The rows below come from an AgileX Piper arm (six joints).
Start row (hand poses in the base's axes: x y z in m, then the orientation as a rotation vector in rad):
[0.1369, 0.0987, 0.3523, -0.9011, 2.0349, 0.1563]
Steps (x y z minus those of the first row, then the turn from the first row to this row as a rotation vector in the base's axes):
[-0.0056, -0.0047, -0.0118, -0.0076, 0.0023, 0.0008]
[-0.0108, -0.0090, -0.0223, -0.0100, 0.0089, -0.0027]
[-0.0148, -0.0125, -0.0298, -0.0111, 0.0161, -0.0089]
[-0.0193, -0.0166, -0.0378, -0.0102, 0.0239, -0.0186]
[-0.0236, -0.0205, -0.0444, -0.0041, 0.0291, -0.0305]
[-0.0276, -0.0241, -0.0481, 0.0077, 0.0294, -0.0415]
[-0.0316, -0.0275, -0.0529, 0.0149, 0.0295, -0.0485]
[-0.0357, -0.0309, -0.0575, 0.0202, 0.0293, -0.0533]
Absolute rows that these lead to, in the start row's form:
[0.1313, 0.0940, 0.3405, -0.9068, 2.0385, 0.1502]
[0.1261, 0.0897, 0.3300, -0.9053, 2.0467, 0.1490]
[0.1221, 0.0862, 0.3225, -0.9002, 2.0562, 0.1480]
[0.1176, 0.0821, 0.3145, -0.8902, 2.0673, 0.1473]
[0.1133, 0.0782, 0.3079, -0.8745, 2.0755, 0.1493]
[0.1093, 0.0746, 0.3042, -0.8558, 2.0773, 0.1553]
[0.1053, 0.0712, 0.2994, -0.8440, 2.0784, 0.1588]
[0.1012, 0.0678, 0.2948, -0.8357, 2.0788, 0.1614]

